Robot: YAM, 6 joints.
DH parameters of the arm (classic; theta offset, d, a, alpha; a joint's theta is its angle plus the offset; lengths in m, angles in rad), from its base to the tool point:
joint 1: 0 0.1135 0.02 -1.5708
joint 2: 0 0 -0.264 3.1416
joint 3: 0.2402 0 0.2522 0
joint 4: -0.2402 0 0.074 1.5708
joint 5: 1.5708 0 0 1.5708
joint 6: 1.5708 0.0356 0 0
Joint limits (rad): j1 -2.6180..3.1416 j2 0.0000..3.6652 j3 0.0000..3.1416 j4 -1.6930..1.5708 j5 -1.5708..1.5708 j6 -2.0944..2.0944
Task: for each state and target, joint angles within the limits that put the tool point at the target. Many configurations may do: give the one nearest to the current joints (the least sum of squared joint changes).
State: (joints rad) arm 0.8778 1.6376 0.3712 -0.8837 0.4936 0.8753
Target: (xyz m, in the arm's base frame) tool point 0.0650 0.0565 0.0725
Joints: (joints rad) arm 0.9084 1.6252 0.2983 -0.9341 0.4820 0.8753
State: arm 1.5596 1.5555 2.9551 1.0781 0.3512 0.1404
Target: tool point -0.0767 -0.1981 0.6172
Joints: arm 1.1523 1.4431 3.1416 1.3826 0.2974 0.1404
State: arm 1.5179 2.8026 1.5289 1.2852 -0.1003 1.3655
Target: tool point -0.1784 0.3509 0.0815
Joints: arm 2.0259 2.2949 0.8479 1.5014 -0.1694 1.3655
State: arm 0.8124 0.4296 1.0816 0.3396 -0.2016 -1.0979
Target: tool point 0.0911 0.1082 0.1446
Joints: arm 0.8190 0.5996 0.0928 0.0146 -0.2078 -1.0979
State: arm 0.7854 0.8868 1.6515 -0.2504 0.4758 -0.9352
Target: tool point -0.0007 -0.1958 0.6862
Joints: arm 1.4983 0.9921 2.5513 0.1407 0.3886 -0.9352
